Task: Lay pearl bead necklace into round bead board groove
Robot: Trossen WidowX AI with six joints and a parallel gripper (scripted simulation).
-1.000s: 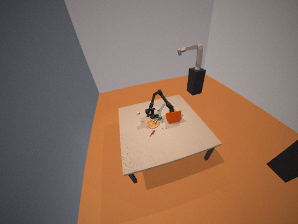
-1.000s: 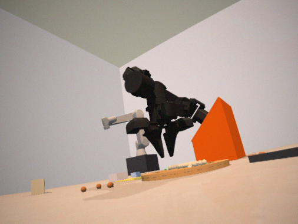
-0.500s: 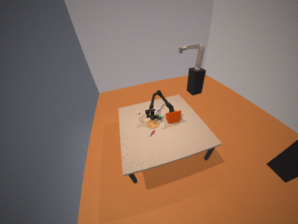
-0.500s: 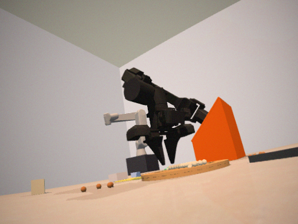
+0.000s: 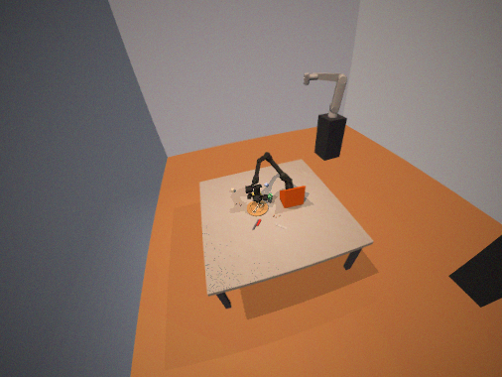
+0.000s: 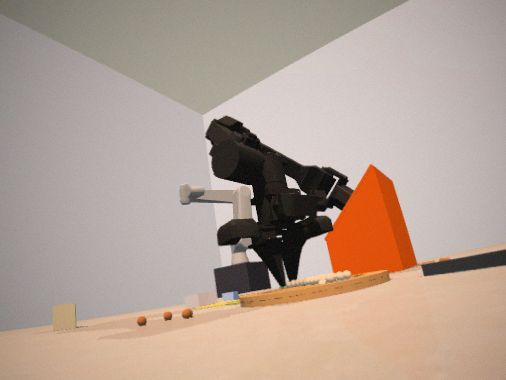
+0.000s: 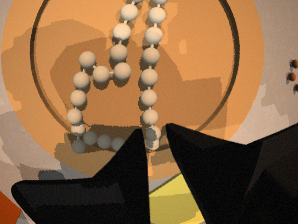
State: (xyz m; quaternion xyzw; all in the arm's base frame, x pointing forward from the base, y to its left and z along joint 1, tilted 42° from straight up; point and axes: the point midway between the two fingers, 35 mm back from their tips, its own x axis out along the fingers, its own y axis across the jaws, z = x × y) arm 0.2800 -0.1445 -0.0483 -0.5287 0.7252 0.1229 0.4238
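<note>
The round wooden bead board is 5 cm to the left of my gripper tip, 2 cm ahead of it and 1 cm below it. Round my gripper tip: tan cube (28 cm to the right, 19 cm ahead); yellow flat piece (12 cm to the right, 3 cm behind, 1 cm below); red-handled tool (23 cm to the left, 8 cm ahead, 1 cm below).
</note>
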